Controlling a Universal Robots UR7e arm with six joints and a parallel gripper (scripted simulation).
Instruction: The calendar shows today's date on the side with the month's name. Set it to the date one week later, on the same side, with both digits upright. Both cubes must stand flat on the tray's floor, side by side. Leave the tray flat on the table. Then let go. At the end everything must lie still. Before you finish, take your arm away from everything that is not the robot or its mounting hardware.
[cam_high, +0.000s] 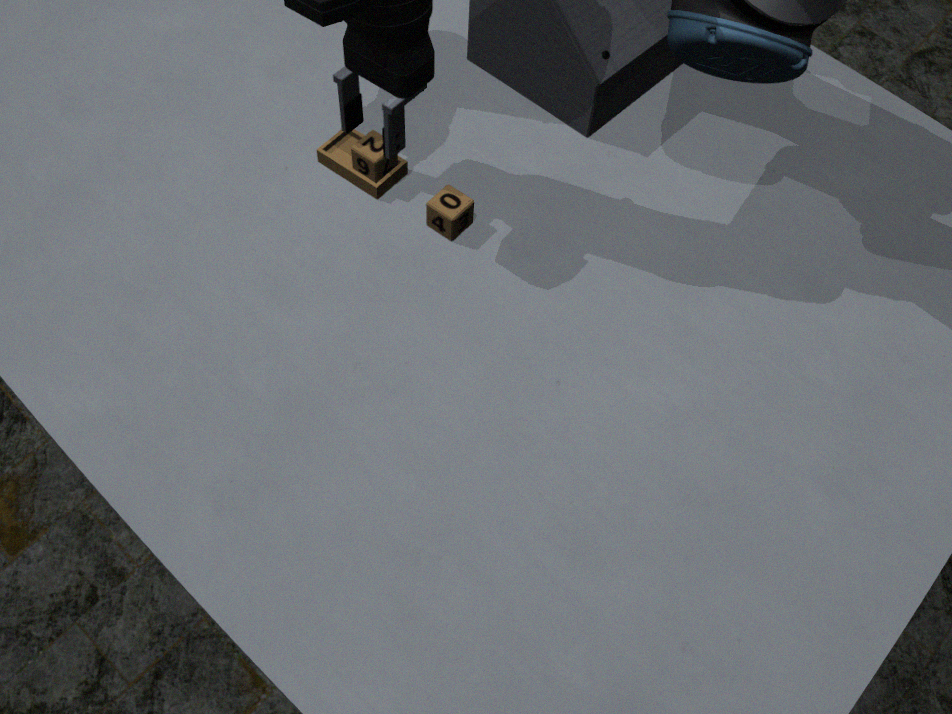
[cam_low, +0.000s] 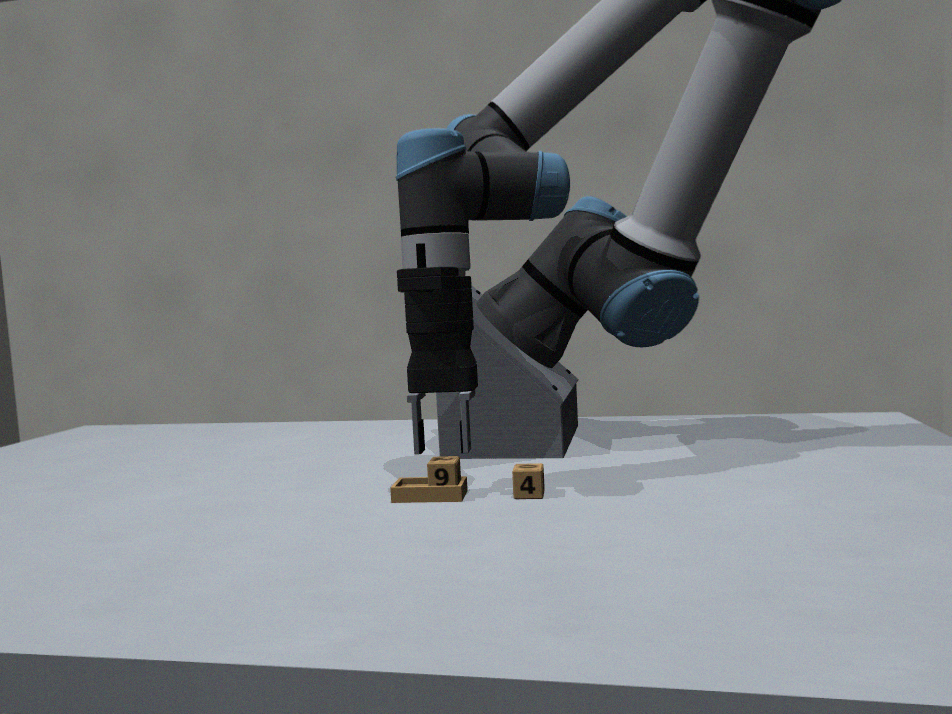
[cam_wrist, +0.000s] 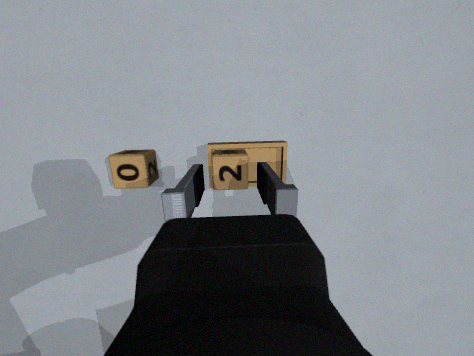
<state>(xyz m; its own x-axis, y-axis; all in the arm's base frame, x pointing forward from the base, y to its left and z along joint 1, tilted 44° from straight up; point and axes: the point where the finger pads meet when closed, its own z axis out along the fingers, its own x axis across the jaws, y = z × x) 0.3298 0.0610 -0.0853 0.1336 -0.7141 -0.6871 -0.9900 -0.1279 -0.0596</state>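
Now: the wooden tray 2 cm to the right of my hand and 6 cm below it.
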